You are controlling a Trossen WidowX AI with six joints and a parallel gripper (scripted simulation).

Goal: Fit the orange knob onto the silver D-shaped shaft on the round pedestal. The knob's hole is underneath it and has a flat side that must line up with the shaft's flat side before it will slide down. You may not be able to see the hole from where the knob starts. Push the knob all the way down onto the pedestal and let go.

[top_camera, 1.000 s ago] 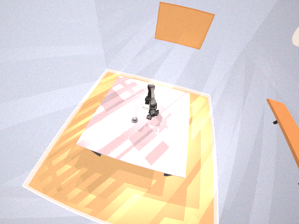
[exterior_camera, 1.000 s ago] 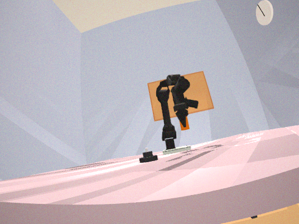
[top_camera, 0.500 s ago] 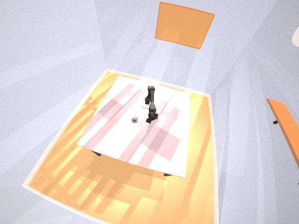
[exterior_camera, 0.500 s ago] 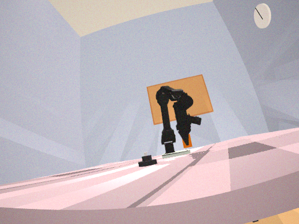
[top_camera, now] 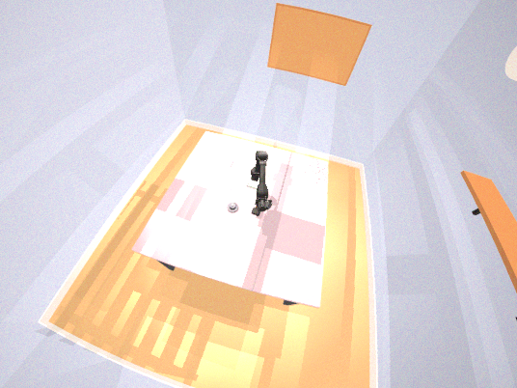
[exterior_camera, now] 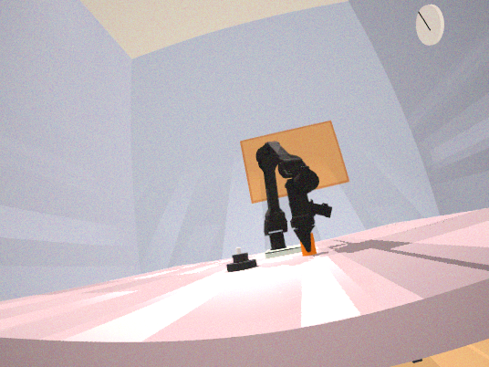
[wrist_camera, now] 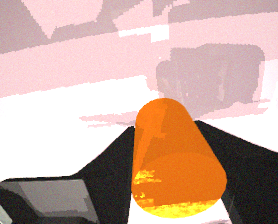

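My gripper tip is 3 cm below the orange knob. From my gripper tip the other things lie so: round pedestal (19 cm to the right, 4 cm ahead, 2 cm above).
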